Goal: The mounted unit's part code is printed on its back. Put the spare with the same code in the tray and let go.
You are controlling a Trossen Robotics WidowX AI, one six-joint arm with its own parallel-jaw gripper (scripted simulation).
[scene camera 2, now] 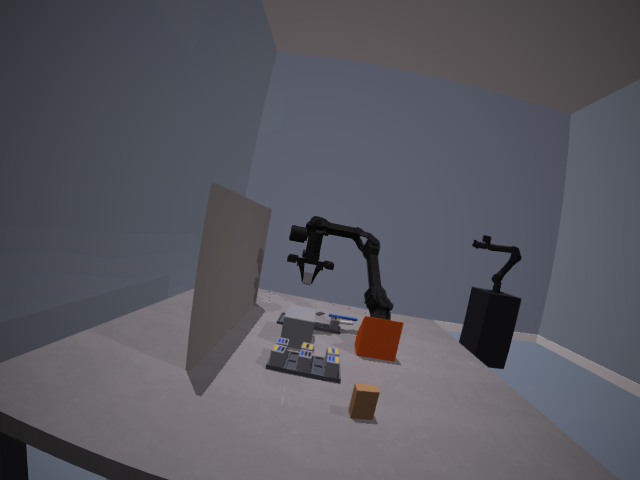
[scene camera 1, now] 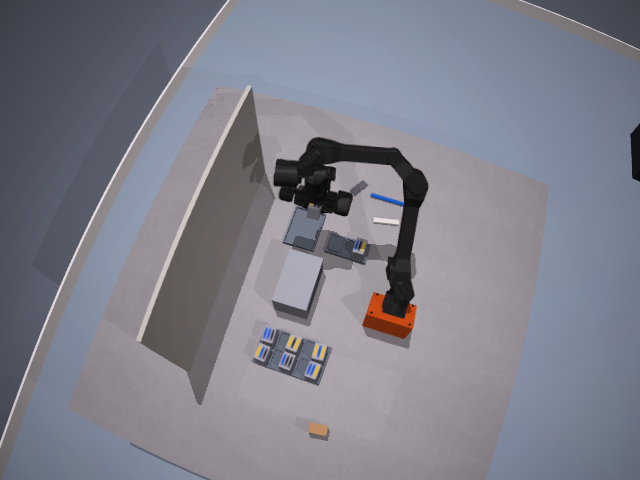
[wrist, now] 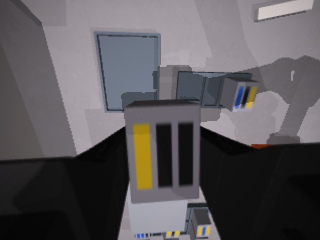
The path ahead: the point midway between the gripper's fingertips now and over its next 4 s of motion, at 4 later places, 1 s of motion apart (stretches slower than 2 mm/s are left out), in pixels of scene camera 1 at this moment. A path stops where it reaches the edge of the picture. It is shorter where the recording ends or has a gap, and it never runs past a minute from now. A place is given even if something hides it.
My gripper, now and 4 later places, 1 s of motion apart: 315, 210; 302, 206; 300, 210; 300, 213; 300, 217
